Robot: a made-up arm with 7 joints.
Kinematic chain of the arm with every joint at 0, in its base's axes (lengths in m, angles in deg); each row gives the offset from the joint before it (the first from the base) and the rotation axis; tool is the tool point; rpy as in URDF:
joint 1: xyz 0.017 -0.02 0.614 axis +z
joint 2: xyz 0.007 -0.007 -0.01 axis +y
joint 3: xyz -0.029 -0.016 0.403 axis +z
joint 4: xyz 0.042 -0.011 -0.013 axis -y
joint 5: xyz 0.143 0 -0.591 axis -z
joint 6: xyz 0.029 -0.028 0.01 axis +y
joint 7: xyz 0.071 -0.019 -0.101 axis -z
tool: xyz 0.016 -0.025 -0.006 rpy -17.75 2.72 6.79
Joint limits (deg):
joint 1: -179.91..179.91
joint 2: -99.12..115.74
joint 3: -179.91..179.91
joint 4: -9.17..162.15
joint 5: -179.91..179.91
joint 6: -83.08..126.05
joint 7: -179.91..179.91
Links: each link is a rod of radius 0.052 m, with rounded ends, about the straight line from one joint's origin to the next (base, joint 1, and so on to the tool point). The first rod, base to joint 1, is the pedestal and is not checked.
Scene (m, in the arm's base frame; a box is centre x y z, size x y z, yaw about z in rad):
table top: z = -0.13
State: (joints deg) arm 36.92 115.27 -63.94 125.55 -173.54 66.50 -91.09
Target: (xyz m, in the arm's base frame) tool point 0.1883 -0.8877 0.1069
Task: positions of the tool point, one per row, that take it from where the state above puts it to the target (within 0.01 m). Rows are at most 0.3 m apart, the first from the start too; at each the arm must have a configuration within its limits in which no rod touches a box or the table.
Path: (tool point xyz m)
1: 0.9014 -0.2053 0.0175
2: 0.8044 -0.4507 0.0329
3: 0.6429 -0.6564 0.0532
4: 0.4312 -0.8060 0.0780
5: 0.1884 -0.8877 0.1069

